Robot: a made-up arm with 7 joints.
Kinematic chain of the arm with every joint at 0, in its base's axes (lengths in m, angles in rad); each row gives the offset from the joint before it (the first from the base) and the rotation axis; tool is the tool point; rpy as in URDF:
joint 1: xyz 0 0 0 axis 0.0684 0.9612 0.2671
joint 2: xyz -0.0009 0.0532 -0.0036 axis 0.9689 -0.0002 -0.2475
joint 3: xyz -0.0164 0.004 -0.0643 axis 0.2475 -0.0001 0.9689
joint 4: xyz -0.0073 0 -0.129 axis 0.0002 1 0
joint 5: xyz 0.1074 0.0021 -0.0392 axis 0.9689 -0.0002 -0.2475
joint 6: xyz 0.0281 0 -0.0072 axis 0.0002 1 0
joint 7: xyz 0.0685 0 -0.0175 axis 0.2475 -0.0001 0.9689
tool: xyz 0 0 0 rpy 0 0.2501 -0.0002
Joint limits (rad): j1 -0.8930..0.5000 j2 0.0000..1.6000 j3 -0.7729..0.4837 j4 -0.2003..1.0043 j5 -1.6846..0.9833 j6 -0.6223..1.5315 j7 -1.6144..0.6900
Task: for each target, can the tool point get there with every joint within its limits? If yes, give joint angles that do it. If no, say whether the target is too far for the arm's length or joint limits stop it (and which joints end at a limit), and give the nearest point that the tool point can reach.
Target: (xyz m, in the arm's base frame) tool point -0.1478 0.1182 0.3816
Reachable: no: joint limits stop it (at a limit: joint 1, joint 2, joint 3, joint 4, joint 6) | nearest point 0.1055 0.1721 0.2273 | short by 0.301 m
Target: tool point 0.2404 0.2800 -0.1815
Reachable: yes | joints -0.4989 0.8943 -0.1080 0.4600 0.0205 1.0217 0.4695
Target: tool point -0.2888 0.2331 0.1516
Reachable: no: joint limits stop it (at a limit: joint 1, joint 3, joint 4, joint 6) | nearest point -0.1155 0.3834 -0.0571 | short by 0.310 m
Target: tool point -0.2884 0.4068 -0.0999
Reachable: no: too far | nearest point -0.1724 0.3529 -0.1393 | short by 0.134 m
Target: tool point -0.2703 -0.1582 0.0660
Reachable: no: joint limits stop it (at a limit: joint 1, joint 2, joint 3, joint 4, joint 5, joint 6) | nearest point -0.0473 -0.1039 -0.1830 | short by 0.339 m
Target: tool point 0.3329 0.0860 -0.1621
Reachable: yes | joints -0.7101 0.4389 -0.1868 0.4003 -0.1115 0.0305 -0.1594
